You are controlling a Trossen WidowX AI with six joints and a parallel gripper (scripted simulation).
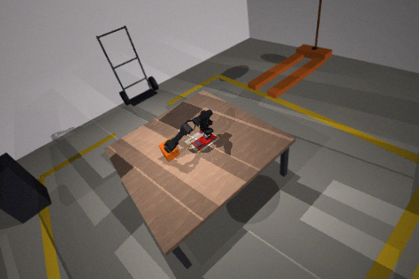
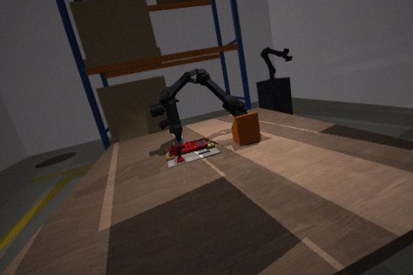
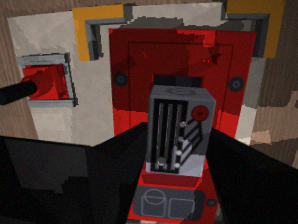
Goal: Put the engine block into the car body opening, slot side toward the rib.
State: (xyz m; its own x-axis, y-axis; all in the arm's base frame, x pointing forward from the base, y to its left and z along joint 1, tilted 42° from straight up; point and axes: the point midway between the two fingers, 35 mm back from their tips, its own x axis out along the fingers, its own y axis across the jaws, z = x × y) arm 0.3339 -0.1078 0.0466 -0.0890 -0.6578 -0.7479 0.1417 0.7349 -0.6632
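The engine block is 10 mm below my gripper tip.
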